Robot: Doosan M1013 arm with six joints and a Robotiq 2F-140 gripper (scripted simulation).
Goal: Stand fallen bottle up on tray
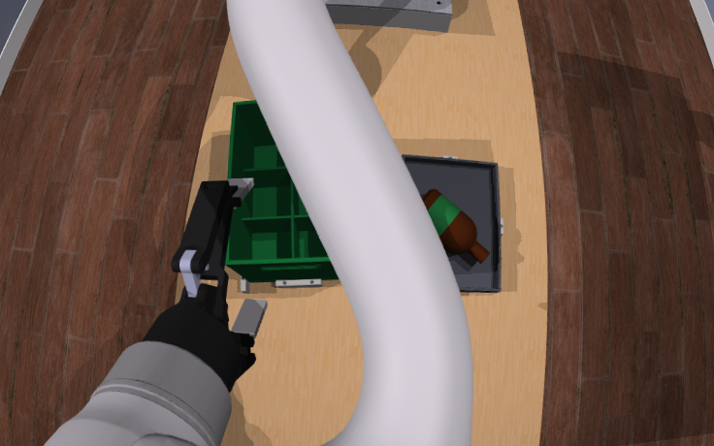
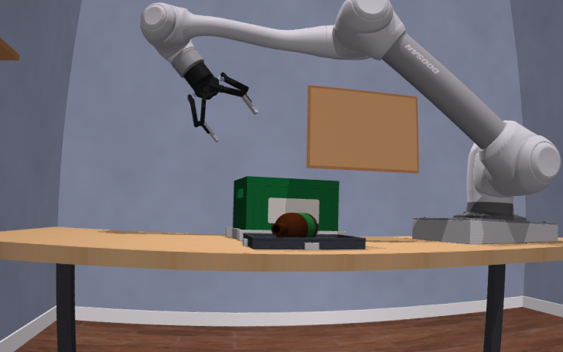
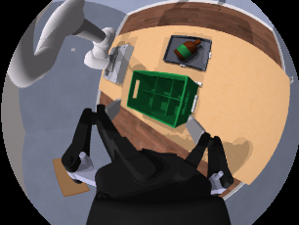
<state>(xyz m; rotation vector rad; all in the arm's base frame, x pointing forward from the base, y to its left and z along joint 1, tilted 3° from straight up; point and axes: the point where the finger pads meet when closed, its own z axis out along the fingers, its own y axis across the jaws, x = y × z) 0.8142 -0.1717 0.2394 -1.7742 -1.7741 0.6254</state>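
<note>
My hand is 30 cm above the brown bottle, 29 cm to the right of it and 10 cm past it. Round my hand: dark tray (33 cm below, 29 cm to the left, 12 cm behind); then green crate (26 cm below, 15 cm behind, 1 cm to the left).
</note>
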